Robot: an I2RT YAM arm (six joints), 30 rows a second.
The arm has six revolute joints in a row. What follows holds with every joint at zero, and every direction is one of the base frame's.
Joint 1 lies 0.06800 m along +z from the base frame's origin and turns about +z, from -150.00 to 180.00 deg.
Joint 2 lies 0.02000 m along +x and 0.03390 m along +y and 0.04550 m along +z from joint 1 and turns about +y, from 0.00 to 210.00 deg.
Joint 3 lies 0.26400 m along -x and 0.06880 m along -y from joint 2 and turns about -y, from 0.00 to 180.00 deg.
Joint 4 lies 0.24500 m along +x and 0.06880 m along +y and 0.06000 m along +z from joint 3 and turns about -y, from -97.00 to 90.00 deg.
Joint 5 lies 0.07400 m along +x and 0.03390 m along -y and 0.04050 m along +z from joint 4 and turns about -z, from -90.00 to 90.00 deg.
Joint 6 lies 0.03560 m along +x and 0.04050 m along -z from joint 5 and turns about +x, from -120.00 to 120.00 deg.
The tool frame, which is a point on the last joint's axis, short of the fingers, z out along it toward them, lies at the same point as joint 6; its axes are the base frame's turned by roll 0.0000, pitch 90.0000 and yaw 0.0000 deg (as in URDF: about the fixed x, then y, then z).
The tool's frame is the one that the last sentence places.
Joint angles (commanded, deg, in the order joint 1, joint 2, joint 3, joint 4, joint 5, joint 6), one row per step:
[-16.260 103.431 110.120 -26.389 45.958 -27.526]
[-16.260 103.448 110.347 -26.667 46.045 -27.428]
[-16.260 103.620 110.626 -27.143 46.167 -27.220]
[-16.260 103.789 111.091 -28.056 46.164 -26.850]
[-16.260 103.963 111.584 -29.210 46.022 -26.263]
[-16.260 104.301 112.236 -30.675 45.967 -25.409]
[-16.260 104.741 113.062 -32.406 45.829 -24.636]
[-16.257 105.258 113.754 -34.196 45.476 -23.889]
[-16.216 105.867 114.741 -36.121 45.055 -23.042]
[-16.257 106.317 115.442 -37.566 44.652 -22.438]
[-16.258 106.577 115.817 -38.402 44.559 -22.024]
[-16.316 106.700 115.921 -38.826 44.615 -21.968]
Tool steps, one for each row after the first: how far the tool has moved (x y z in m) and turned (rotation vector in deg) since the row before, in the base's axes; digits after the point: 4 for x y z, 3 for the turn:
[-0.0003 0.0001 0.0008 0.033 -0.012 -0.105]
[0.0003 -0.0001 -0.0003 0.152 0.184 -0.164]
[-0.0001 0.0000 0.0000 0.330 0.269 -0.087]
[-0.0002 0.0001 -0.0002 0.529 0.275 -0.015]
[0.0003 -0.0001 -0.0009 0.698 0.356 -0.173]
[0.0005 -0.0001 -0.0011 0.748 0.605 -0.087]
[0.0010 -0.0001 -0.0025 0.900 0.863 0.103]
[0.0012 0.0002 -0.0017 0.957 0.706 0.152]
[0.0007 -0.0003 -0.0015 0.759 0.579 0.115]
[0.0004 -0.0001 -0.0010 0.411 0.328 -0.062]
[0.0000 -0.0005 -0.0009 0.120 0.385 -0.126]

